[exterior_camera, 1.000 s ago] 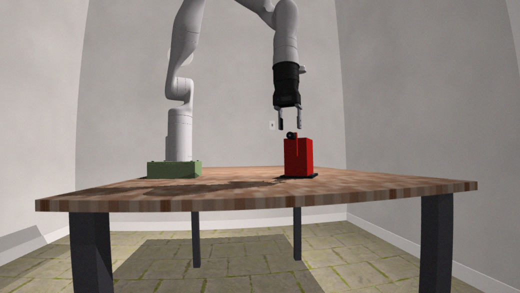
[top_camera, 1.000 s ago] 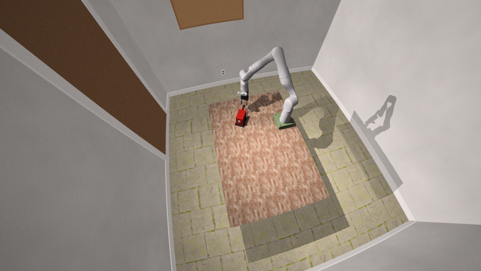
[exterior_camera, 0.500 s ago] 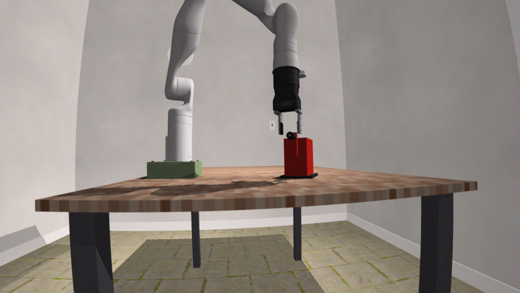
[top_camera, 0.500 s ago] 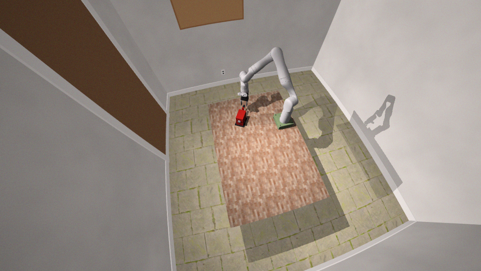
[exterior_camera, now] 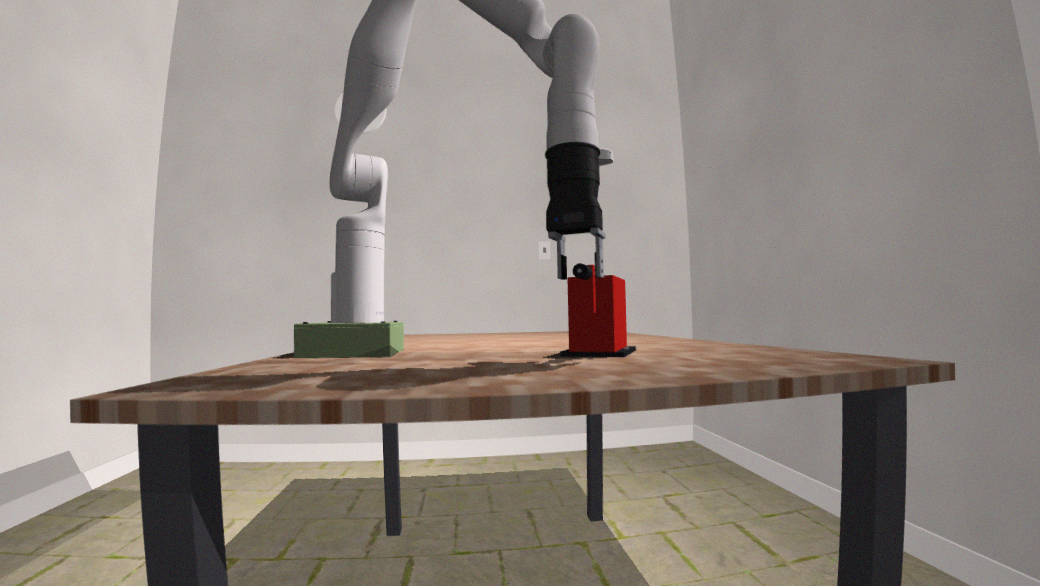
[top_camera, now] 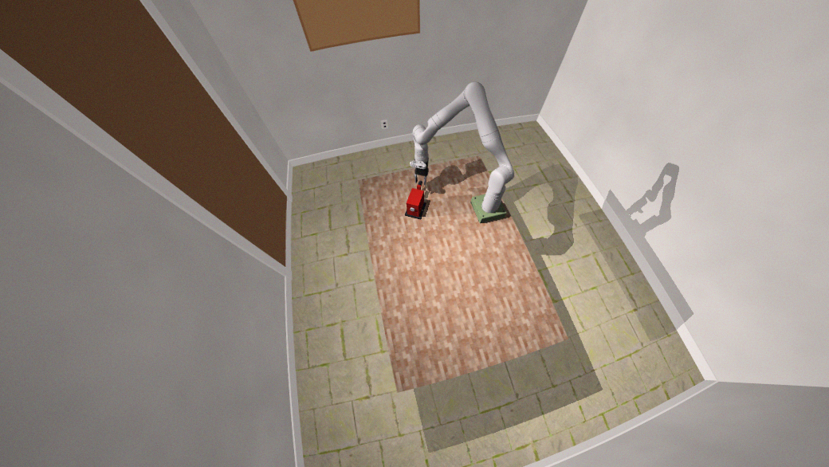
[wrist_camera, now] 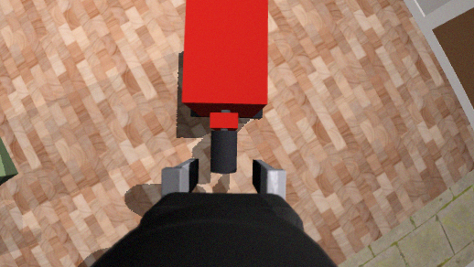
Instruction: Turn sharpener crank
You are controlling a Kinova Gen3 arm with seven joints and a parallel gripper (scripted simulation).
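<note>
My hand is 20 mm to the right of the dark handle, 10 mm short of it and 10 mm above it.
</note>
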